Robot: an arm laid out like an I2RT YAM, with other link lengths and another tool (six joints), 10 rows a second.
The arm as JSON. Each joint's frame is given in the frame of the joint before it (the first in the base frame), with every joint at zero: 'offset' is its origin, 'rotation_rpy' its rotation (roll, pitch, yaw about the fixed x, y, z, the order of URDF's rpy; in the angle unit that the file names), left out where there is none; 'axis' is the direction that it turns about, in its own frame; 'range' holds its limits. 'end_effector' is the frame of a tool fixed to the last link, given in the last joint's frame.
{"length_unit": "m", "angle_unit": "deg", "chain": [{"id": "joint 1", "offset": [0.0, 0.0, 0.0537], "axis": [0.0, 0.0, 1.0], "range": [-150.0, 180.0]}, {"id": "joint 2", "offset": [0.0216, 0.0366, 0.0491], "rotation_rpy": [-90.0, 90.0, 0.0], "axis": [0.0, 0.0, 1.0], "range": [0.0, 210.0]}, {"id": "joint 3", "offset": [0.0, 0.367, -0.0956], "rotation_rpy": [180.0, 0.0, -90.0], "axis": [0.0, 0.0, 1.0], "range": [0.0, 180.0]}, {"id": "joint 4", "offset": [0.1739, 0.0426, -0.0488], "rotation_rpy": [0.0, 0.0, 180.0], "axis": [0.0, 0.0, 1.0], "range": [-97.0, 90.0]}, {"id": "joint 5", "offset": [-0.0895, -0.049, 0.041], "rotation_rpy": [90.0, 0.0, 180.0], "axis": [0.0, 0.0, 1.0], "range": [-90.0, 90.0]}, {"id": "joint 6", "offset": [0.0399, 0.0, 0.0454], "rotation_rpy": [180.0, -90.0, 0.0], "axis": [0.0, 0.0, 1.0], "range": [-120.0, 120.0]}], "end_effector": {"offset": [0.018, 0.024, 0.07], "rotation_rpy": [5.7, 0.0, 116.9]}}
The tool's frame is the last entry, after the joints.
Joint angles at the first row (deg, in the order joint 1, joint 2, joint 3, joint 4, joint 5, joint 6):
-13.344, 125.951, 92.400, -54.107, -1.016, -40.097
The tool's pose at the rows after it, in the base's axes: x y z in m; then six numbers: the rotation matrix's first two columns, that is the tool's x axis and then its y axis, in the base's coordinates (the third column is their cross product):
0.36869 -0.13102 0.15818 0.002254 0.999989 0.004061 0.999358 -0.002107 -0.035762
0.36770 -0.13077 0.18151 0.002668 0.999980 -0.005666 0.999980 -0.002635 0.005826
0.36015 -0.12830 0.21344 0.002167 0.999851 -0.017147 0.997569 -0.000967 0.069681
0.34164 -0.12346 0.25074 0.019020 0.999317 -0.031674 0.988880 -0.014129 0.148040
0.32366 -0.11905 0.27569 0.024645 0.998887 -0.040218 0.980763 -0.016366 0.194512
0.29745 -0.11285 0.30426 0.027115 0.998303 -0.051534 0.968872 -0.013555 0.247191
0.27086 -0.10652 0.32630 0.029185 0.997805 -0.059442 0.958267 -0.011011 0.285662
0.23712 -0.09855 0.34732 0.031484 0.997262 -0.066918 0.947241 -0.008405 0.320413
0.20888 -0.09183 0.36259 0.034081 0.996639 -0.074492 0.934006 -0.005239 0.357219
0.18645 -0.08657 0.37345 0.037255 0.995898 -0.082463 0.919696 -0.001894 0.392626
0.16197 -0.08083 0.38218 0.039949 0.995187 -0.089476 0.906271 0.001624 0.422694
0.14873 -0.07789 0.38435 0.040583 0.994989 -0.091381 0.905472 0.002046 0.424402
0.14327 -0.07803 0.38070 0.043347 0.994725 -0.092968 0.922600 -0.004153 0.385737
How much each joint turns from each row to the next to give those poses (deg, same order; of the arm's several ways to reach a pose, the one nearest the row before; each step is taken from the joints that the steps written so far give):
0.000, -1.443, 3.258, -3.542, -0.044, 0.022
0.001, -2.427, 2.555, -2.533, 0.000, 0.023
0.043, -4.195, 1.730, -2.210, -0.197, -0.001
0.001, -6.143, 0.085, -1.617, 0.000, 0.875
-0.002, -4.480, -0.001, -1.725, -0.022, 0.239
0.001, -5.639, 0.002, -2.471, 0.000, 0.001
0.000, -4.961, 0.000, -2.623, -0.021, 0.000
-0.001, -5.618, -0.001, -3.474, -0.001, -0.001
0.000, -4.743, -0.002, -2.447, -0.022, 0.000
0.000, -3.846, 0.002, -1.597, 0.022, 0.000
0.003, -3.913, 0.000, -1.967, 0.023, -0.020
-0.003, -1.727, -0.001, -1.595, 0.086, -0.024
-0.064, 0.284, -0.021, -2.056, 0.635, 0.001

